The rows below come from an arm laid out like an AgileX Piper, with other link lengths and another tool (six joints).
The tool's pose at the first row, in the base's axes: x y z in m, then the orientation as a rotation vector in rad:
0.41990 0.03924 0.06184 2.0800 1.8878 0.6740
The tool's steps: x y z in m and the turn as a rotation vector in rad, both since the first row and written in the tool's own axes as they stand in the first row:
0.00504 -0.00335 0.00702 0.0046 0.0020 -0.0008
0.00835 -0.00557 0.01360 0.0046 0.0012 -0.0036
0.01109 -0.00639 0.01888 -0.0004 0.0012 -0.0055
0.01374 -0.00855 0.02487 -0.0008 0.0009 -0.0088
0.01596 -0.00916 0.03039 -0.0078 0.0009 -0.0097
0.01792 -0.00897 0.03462 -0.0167 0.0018 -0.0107
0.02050 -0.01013 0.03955 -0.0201 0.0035 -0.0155
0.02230 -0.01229 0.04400 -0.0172 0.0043 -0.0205
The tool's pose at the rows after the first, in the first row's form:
0.42073 0.04547 0.05503 2.0820 1.8929 0.6724
0.42222 0.04980 0.04885 2.0789 1.8951 0.6709
0.42426 0.05324 0.04437 2.0739 1.8932 0.6745
0.42549 0.05684 0.03862 2.0700 1.8957 0.6737
0.42780 0.05977 0.03394 2.0648 1.8915 0.6791
0.43016 0.06218 0.03072 2.0584 1.8864 0.6871
0.43173 0.06546 0.02635 2.0512 1.8892 0.6906
0.43215 0.06804 0.02178 2.0476 1.8963 0.6881

